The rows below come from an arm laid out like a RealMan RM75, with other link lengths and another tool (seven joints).
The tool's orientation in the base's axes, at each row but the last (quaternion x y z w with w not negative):
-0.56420 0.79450 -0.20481 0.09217
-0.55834 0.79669 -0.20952 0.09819
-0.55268 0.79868 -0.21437 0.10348
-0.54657 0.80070 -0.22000 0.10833
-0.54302 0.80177 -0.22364 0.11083
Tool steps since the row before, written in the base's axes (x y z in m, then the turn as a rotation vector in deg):
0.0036 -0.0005 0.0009 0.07 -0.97 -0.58
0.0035 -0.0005 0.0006 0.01 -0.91 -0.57
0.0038 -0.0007 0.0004 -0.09 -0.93 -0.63
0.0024 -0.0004 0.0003 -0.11 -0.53 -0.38
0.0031 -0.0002 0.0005 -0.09 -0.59 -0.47
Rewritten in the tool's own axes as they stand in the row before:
-0.0007 -0.0036 0.0007 0.83 -0.08 0.76
-0.0007 -0.0034 0.0009 0.80 -0.02 0.72
-0.0007 -0.0036 0.0013 0.85 0.09 0.73
-0.0005 -0.0022 0.0008 0.51 0.11 0.41
-0.0010 -0.0028 0.0009 0.55 0.12 0.51

